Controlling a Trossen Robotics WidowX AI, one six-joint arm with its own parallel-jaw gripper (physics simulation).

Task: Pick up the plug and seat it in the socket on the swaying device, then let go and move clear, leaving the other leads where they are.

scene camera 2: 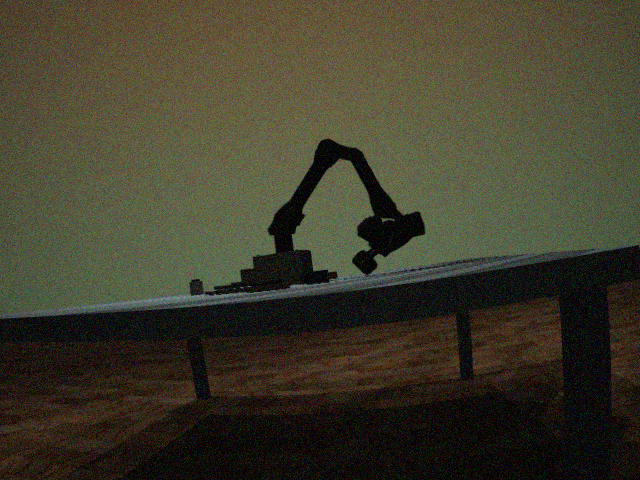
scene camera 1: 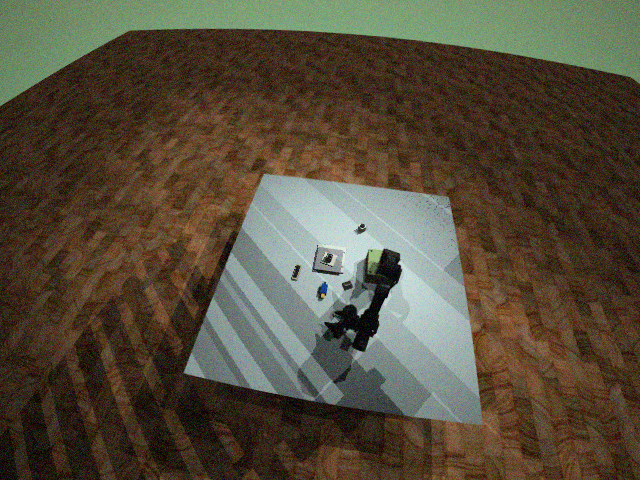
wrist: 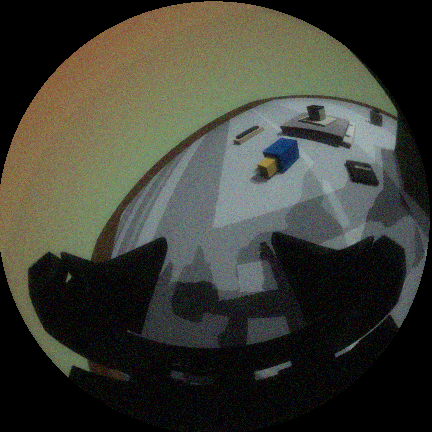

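Observation:
The plug, a blue block [scene camera 1: 323,287] [wrist: 282,153] with a yellow tip, lies on the table. Beyond it in the wrist view is the device, a grey slab [scene camera 1: 336,267] [wrist: 312,134] on a pale base. A small dark upright socket-like block [scene camera 1: 327,257] [wrist: 316,112] stands on its top; the opening cannot be made out. My gripper [scene camera 1: 330,325] [scene camera 2: 364,262] [wrist: 219,240] is open and empty, low above the table. The plug is apart from the fingers, ahead and a little to the right in the wrist view. The plug cannot be made out in scene camera 2.
A small pale strip with a dark top [scene camera 1: 296,272] [wrist: 248,135] lies left of the plug. A flat dark block [scene camera 1: 347,285] [wrist: 362,172] lies to its right. A small grey upright piece [scene camera 1: 361,227] [scene camera 2: 195,287] [wrist: 376,118] stands farther back. A greenish box [scene camera 1: 374,262] is by the arm's base.

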